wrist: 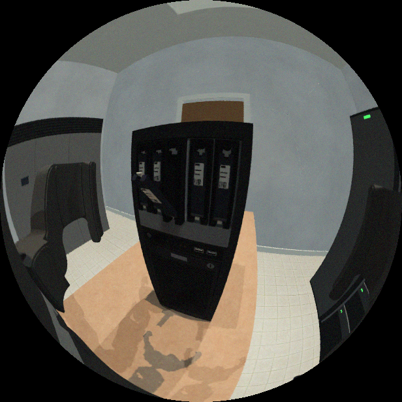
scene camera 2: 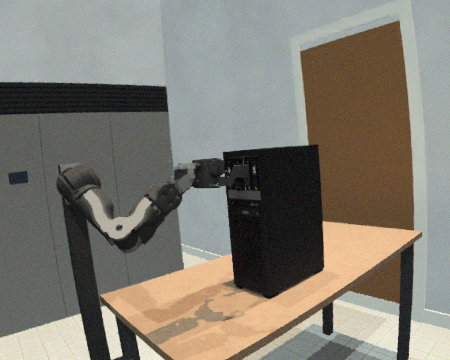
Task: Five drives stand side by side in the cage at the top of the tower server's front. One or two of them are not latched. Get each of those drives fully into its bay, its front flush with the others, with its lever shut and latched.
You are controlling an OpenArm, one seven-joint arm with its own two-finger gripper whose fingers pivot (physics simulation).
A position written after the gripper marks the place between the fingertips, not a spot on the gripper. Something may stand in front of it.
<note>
In view: the gripper (scene camera 2: 230, 175) and a black tower server (scene camera 2: 277, 241).
The gripper shows as well in the wrist view (wrist: 200, 227). The black tower server is seen too in the wrist view (wrist: 188, 276).
</note>
